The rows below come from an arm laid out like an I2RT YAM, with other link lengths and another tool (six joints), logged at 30 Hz.
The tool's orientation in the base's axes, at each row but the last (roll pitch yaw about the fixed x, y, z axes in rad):
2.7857 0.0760 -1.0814
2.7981 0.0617 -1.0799
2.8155 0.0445 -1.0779
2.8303 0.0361 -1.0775
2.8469 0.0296 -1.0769
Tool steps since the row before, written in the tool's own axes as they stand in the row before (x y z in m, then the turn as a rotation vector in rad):
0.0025 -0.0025 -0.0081 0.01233 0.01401 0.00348
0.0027 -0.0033 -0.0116 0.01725 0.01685 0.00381
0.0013 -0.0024 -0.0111 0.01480 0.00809 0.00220
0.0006 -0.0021 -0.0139 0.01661 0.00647 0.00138
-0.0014 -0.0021 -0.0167 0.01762 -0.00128 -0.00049
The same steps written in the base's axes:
0.0060 -0.0002 0.0065 -0.00682 -0.01770 0.00068
0.0077 0.0004 0.0096 -0.00695 -0.02338 0.00102
0.0060 0.0012 0.0097 -0.00037 -0.01701 -0.00015
0.0060 0.0020 0.0126 0.00207 -0.01776 0.00007
0.0056 0.0041 0.0154 0.00955 -0.01486 -0.00042

